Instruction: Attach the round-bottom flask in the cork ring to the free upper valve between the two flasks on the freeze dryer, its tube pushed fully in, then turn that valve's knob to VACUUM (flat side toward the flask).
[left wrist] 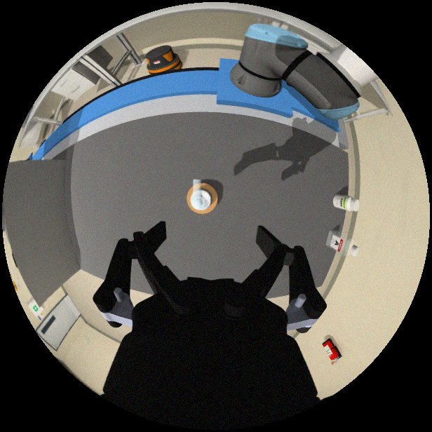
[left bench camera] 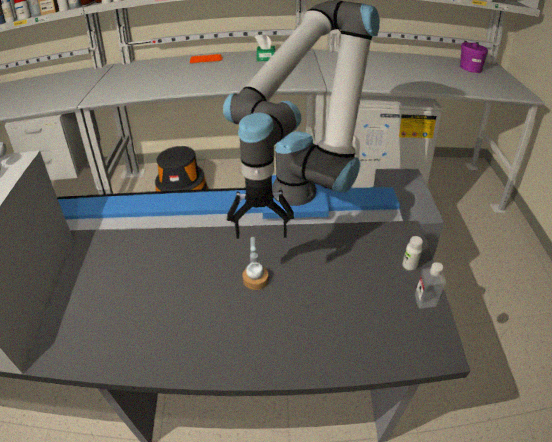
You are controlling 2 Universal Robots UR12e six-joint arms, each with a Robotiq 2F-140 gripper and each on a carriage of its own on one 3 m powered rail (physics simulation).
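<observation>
The round-bottom flask (left bench camera: 255,270) (left wrist: 201,199) sits in the cork ring (left bench camera: 255,284) (left wrist: 214,206) on the dark bench top, its clear tube (left bench camera: 253,245) pointing up in the left bench camera. My left gripper (left bench camera: 261,236) (left wrist: 211,232) points down with its fingers wide open and empty. In the left bench camera it hangs above the bench, higher in the picture than the flask; in the left wrist view the flask shows beyond the fingertips. My right gripper is not in view. The freeze dryer's valves and knobs do not show clearly in either view.
A large grey box-shaped body (left bench camera: 35,260) (left wrist: 37,215) stands at the left. A white bottle (left bench camera: 412,254) (left wrist: 344,202) and a clear bottle with a white cap (left bench camera: 429,287) (left wrist: 336,241) stand near the right edge. The blue rail (left bench camera: 150,204) (left wrist: 150,86) runs along the bench's far side.
</observation>
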